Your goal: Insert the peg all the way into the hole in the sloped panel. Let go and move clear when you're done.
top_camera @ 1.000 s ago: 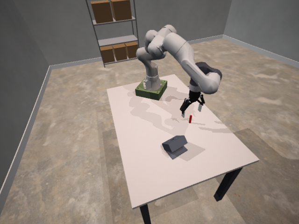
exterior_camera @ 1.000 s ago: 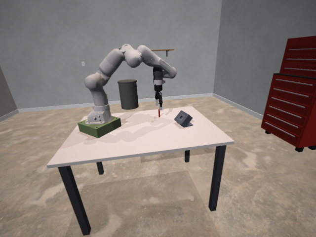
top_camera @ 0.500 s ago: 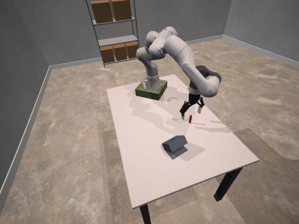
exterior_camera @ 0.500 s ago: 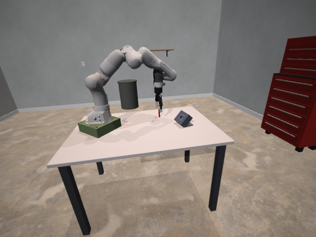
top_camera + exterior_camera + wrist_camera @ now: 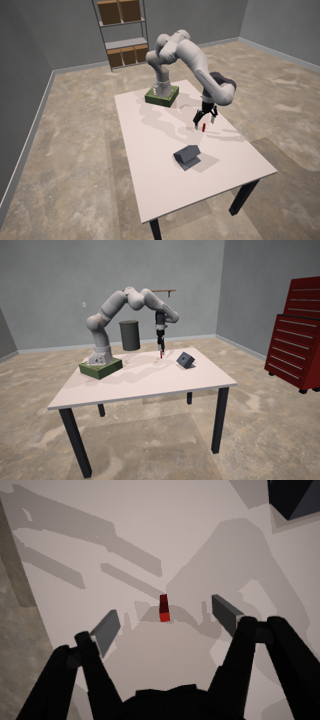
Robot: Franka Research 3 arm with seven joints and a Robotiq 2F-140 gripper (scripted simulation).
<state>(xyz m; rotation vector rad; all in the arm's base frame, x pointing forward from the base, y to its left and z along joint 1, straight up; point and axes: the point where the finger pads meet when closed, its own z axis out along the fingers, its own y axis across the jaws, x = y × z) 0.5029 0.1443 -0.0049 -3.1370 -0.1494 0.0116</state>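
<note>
The red peg is 30 mm below my hand.
</note>
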